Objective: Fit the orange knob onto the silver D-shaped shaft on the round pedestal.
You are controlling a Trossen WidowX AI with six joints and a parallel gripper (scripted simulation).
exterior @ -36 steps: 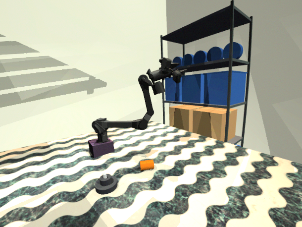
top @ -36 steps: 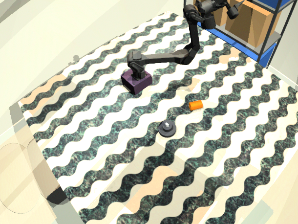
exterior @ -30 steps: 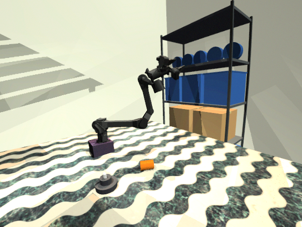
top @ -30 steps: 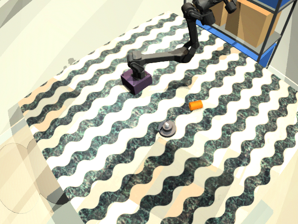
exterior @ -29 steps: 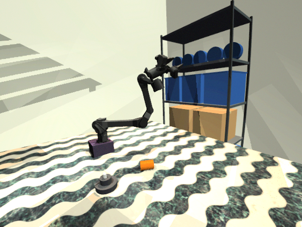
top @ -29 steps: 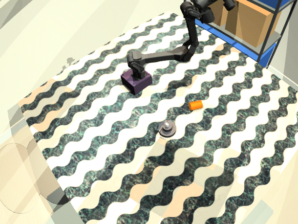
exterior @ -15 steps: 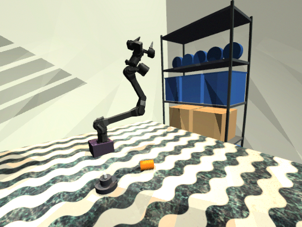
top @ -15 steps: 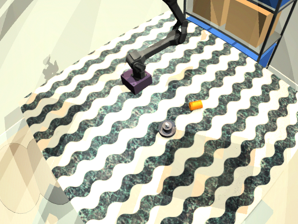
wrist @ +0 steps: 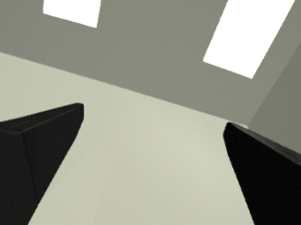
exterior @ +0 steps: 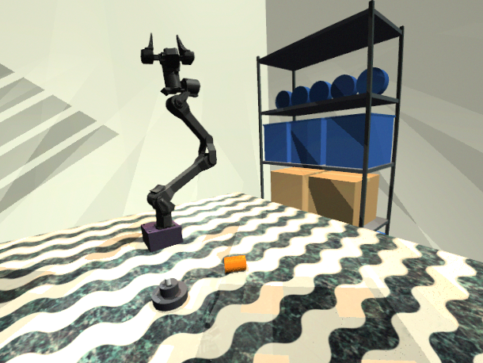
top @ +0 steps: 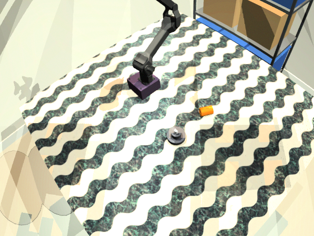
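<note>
Now: gripper tip 740 mm above the orange knob, 380 mm short of it and 20 mm to the right of it. Also, from my gripper tip: round grey pedestal 730 mm below, 370 mm ahead, 180 mm to the right.
</note>
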